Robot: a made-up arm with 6 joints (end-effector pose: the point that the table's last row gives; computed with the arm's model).
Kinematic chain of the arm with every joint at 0, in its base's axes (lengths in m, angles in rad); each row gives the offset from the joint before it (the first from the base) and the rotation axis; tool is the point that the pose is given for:
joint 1: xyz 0 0 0.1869 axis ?
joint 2: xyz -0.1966 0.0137 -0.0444 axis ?
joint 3: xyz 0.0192 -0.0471 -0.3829 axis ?
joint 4: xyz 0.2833 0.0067 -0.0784 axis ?
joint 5: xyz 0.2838 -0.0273 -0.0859 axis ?
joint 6: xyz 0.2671 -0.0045 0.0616 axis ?
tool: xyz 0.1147 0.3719 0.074
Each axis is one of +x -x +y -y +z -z.
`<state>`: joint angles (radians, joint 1 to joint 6).
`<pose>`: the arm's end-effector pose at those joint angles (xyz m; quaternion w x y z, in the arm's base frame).
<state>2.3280 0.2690 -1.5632 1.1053 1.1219 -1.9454</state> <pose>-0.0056 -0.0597 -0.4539 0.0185 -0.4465 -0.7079 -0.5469</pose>
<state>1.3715 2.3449 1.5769 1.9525 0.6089 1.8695</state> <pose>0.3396 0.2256 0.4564 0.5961 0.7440 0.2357 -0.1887</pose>
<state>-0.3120 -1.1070 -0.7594 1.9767 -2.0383 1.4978</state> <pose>0.4127 -0.0797 -0.9650 0.4354 -0.8544 -0.2339 -0.1602</pose>
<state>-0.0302 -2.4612 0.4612 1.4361 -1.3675 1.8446</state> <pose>-0.1084 0.9201 0.2065 0.6238 0.0973 -0.6553 -0.4148</pose>
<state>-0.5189 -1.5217 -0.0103 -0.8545 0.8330 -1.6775</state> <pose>-0.4228 0.3217 -0.2609 0.6002 -0.3364 -0.2302 -0.6882</pose>
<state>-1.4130 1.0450 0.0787 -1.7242 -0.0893 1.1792</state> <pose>-0.2271 0.6798 -0.3456 0.8955 -0.0363 -0.0410 0.4417</pose>
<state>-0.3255 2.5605 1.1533 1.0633 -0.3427 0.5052</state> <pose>-1.0865 -0.5436 0.2474 0.3306 0.5325 -0.3165 0.7121</pose>
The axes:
joint 1: -z
joint 2: -z
joint 3: -x
joint 4: -z
joint 5: +x
joint 6: -z

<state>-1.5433 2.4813 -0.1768 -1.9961 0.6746 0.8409</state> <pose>0.5449 0.3181 -0.0555 0.9435 0.2336 0.1959 0.1296</pose>
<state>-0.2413 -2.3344 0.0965 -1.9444 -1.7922 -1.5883</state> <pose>-0.3654 -0.0023 -0.5479 0.6383 0.1084 0.7618 -0.0207</pose>
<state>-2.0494 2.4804 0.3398 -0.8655 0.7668 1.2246</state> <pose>1.2121 -0.1005 -0.5108 0.8630 0.0922 0.2776 -0.4120</pose>
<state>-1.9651 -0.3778 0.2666 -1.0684 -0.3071 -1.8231</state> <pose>-0.2569 0.0003 -0.3208 0.8483 0.2327 0.0725 -0.4701</pose>
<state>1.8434 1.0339 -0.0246 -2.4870 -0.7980 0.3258</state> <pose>0.5947 0.1079 -0.5265 0.8584 -0.3975 0.0059 -0.3243</pose>
